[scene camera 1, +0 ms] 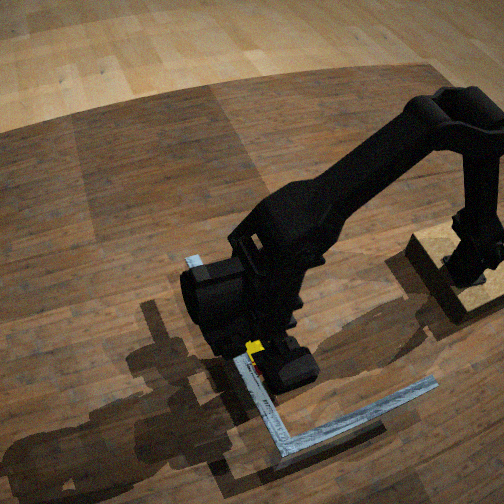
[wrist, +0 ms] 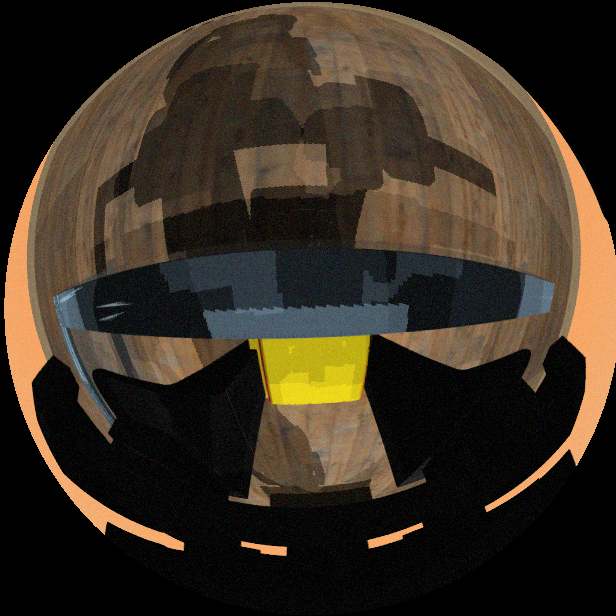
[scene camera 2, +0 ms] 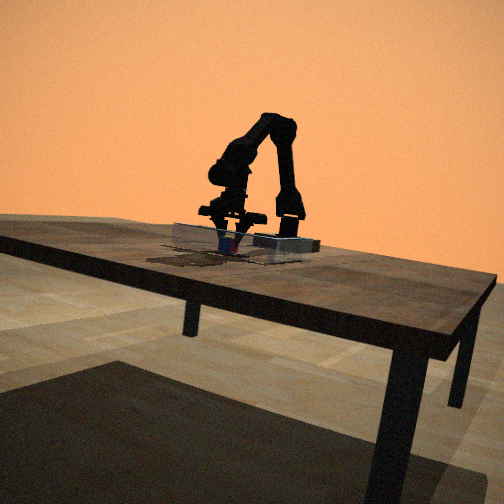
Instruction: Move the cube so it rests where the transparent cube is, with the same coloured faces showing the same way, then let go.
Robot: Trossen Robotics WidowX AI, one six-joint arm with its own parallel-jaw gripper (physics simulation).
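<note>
The cube (wrist: 310,368) shows its yellow top face between my gripper's (wrist: 312,400) two black fingers in the wrist view, pressed against the grey metal rail (wrist: 300,300). In scene camera 1 only a yellow corner of the cube (scene camera 1: 255,348) shows under the gripper (scene camera 1: 262,362), at the long arm of the L-shaped rail (scene camera 1: 300,425). In scene camera 2 the cube (scene camera 2: 227,244) shows blue and red faces, low on the table under the gripper (scene camera 2: 229,232). The fingers sit against both sides of the cube. I cannot make out the transparent cube.
The arm's base stands on a tan block (scene camera 1: 470,270) at the right. The L-shaped rail lies flat on the dark wooden table, its corner (scene camera 1: 283,443) near the front. The table's edges are far off in scene camera 2.
</note>
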